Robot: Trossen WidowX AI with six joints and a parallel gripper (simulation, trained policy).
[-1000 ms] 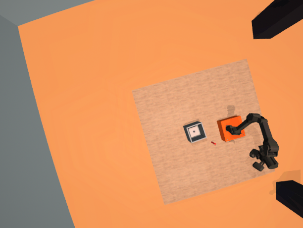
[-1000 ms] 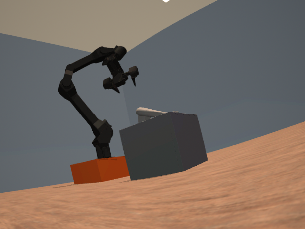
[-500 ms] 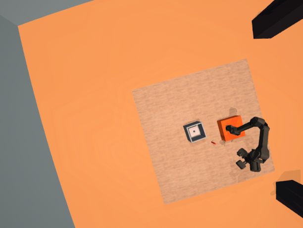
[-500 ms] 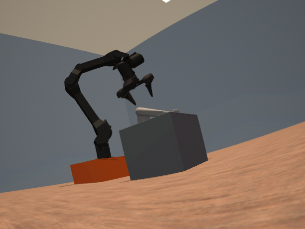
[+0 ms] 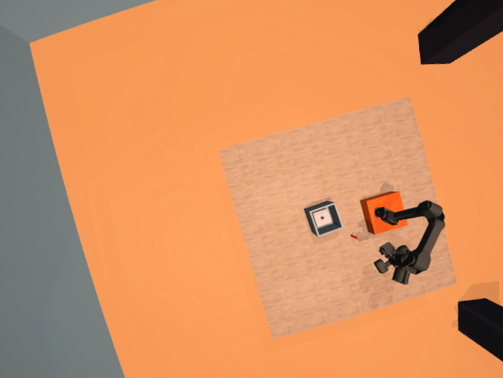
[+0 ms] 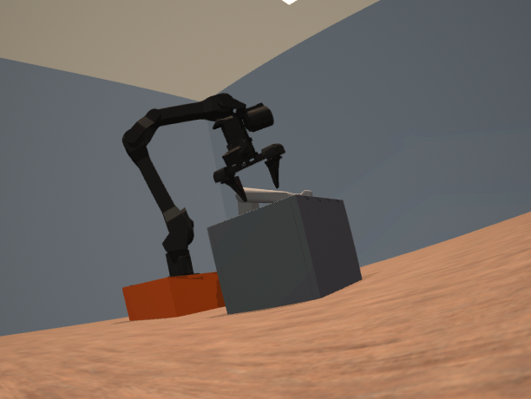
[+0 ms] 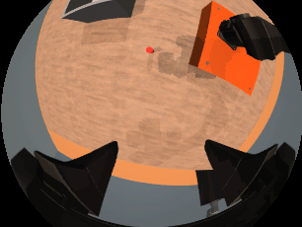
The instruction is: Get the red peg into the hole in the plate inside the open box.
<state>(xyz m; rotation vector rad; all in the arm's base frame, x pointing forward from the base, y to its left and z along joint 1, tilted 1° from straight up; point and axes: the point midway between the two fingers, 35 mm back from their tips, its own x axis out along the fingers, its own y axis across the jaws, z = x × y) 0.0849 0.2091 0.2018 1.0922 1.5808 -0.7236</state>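
Right now the red peg is 21 cm below my gripper tip, 7 cm to the right of it and 6 cm ahead of it. Also, from my gripper tip: plate 26 cm ahead, 21 cm to the right, 20 cm below.
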